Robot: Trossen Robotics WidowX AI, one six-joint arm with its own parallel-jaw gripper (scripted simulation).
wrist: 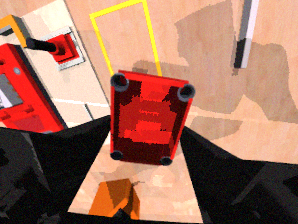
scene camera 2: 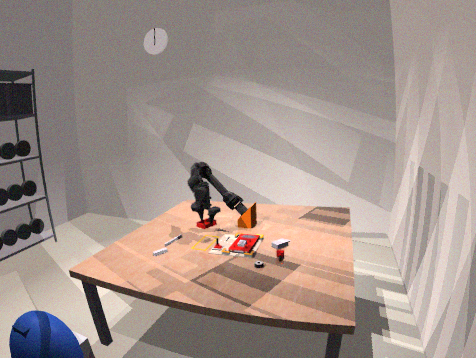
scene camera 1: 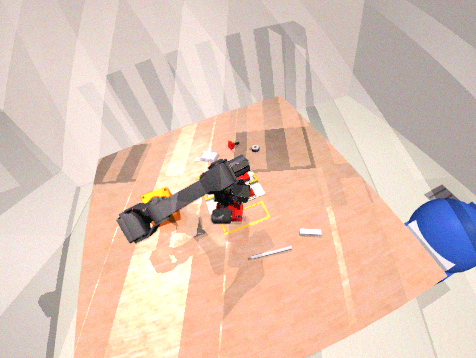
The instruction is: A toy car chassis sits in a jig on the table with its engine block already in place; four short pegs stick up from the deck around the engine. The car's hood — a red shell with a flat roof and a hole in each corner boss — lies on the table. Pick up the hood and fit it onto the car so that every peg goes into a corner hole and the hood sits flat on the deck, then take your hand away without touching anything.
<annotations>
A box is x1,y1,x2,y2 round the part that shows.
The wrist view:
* gripper: [0,115,297,223]
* red hood: [109,69,195,165], held by the gripper
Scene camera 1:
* gripper: [210,179,249,224]
</annotations>
